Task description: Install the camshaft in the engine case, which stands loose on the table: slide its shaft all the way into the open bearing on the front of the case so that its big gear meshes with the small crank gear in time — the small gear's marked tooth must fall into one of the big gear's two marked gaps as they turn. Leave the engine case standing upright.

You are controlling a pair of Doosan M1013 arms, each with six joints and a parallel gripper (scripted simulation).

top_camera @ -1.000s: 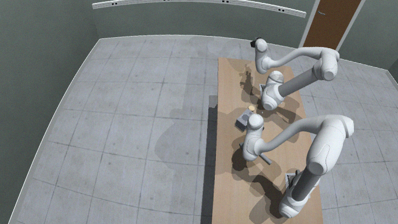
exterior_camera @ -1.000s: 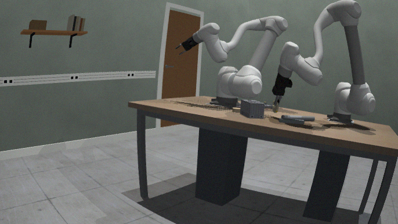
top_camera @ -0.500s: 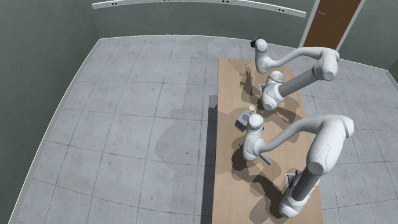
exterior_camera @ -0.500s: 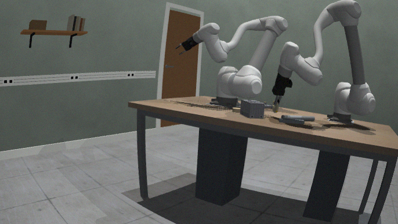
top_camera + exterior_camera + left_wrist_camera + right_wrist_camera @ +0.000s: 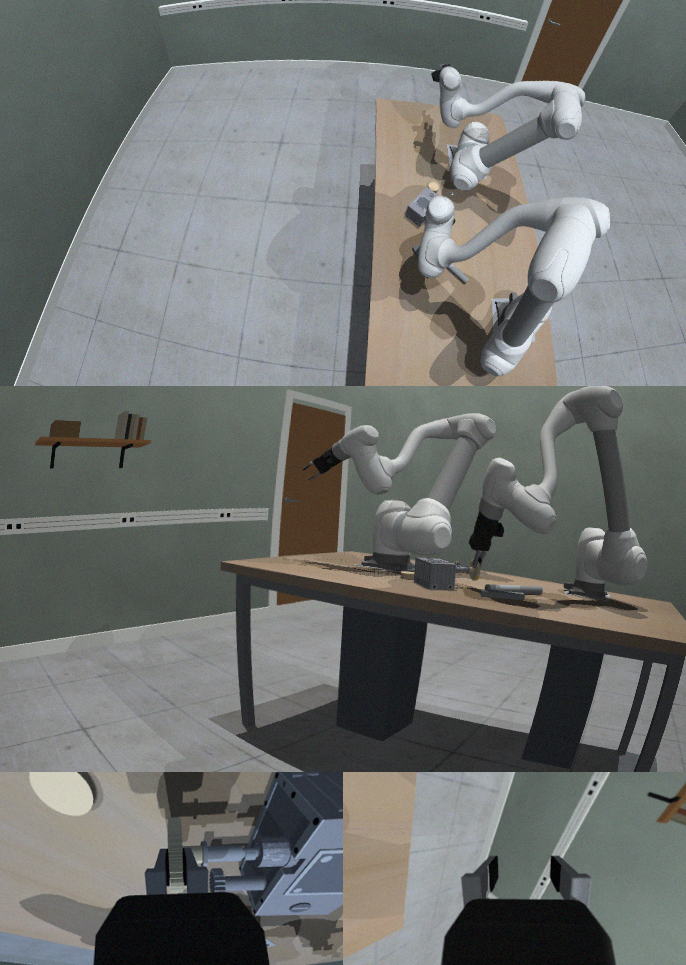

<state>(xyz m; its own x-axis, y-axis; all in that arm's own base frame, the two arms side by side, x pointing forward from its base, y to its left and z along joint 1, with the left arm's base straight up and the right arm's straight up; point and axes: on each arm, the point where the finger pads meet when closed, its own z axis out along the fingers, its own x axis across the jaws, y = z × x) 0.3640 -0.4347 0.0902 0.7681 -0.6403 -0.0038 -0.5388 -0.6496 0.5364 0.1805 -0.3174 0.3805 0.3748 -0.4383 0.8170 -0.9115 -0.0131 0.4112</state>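
Observation:
The crank gear lies 8 cm to the right of my left hand, 3 cm below it and 2 cm behind it. Round my left hand: pale wooden piece: 27 cm to the right, 8 cm below, 3 cm behind; then flat grey bar: 13 cm to the left, 11 cm ahead, 8 cm below.

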